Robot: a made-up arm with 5 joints.
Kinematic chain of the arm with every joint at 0, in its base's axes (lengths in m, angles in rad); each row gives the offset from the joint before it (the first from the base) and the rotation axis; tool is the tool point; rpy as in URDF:
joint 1: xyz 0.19 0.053 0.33 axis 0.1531 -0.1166 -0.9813
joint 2: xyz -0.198 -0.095 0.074 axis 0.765 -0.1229 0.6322
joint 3: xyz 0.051 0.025 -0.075 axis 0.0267 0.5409 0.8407
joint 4: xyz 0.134 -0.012 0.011 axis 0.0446 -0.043 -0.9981
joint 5: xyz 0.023 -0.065 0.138 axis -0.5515 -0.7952 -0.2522
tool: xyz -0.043 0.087 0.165 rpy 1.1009 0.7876 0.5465
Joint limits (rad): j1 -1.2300..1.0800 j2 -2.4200..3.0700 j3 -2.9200..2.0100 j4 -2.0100..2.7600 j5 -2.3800..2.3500
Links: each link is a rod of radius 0.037 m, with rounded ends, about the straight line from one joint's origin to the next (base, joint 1, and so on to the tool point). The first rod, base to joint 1, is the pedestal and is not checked.
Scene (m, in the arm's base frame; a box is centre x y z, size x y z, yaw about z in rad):
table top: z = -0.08
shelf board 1: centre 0.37 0.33 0.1 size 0.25 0.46 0.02 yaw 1
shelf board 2: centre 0.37 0.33 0.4 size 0.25 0.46 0.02 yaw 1
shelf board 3: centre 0.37 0.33 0.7 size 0.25 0.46 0.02 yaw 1
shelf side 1: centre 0.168 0.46 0.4 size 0.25 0.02 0.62 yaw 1
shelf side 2: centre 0.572 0.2 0.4 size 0.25 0.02 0.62 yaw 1
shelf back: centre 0.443 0.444 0.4 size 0.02 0.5 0.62 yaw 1
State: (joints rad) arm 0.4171 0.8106 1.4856 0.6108 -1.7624
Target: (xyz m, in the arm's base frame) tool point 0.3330 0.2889 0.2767
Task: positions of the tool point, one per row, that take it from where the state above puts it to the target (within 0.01 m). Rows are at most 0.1 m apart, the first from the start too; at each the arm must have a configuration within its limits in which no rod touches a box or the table.
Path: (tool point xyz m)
1: 0.2726 0.2893 0.5417
2: 0.2487 0.2567 0.5434
3: 0.2267 0.2180 0.5421
4: 0.2071 0.1741 0.5374
5: 0.2182 0.1907 0.4784
6: 0.2281 0.1910 0.4117
7: 0.2346 0.1729 0.3425
8: 0.2352 0.1367 0.2767
9: 0.2564 0.1789 0.2611
10: 0.2800 0.2198 0.2552
11: 0.3058 0.2574 0.2602
12: 0.3330 0.2889 0.2767

